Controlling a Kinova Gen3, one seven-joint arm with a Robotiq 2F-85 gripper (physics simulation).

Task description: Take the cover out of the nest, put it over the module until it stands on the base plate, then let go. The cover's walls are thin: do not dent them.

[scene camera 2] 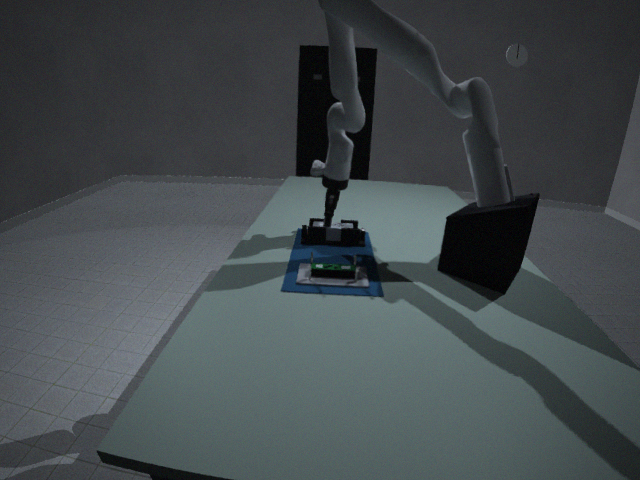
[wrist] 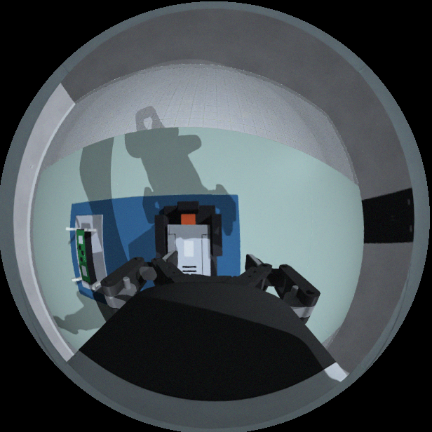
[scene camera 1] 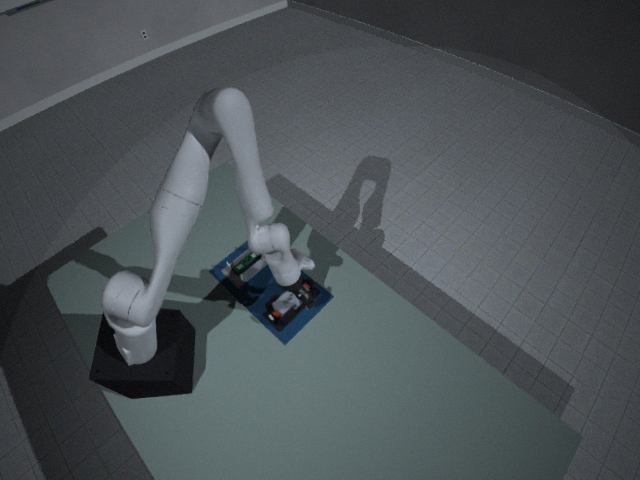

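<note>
The light grey cover (scene camera 1: 285, 301) (scene camera 2: 333, 235) (wrist: 188, 247) sits in the black nest (scene camera 2: 354, 237) (wrist: 160, 237), which has orange parts at its ends. My gripper (scene camera 2: 328, 222) (wrist: 211, 260) is open and empty, low at the cover. In the wrist view its left fingertip overlaps the cover's left edge, and its right fingertip shows right of the nest; the exact gaps and heights cannot be told. The module (scene camera 1: 245, 263) (scene camera 2: 333, 267) (wrist: 82, 256), black with a green board on top, stands uncovered on the pale base plate (scene camera 2: 305, 276) (wrist: 99, 225), between thin white posts.
Nest and base plate share a blue mat (scene camera 1: 285, 335) (scene camera 2: 294, 268) (wrist: 135, 201) on the pale green table (scene camera 1: 361, 403) (scene camera 2: 310, 372) (wrist: 285, 180). The posts rise near the module's ends. The black robot base block (scene camera 1: 170, 346) (scene camera 2: 480, 248) stands at the table's side.
</note>
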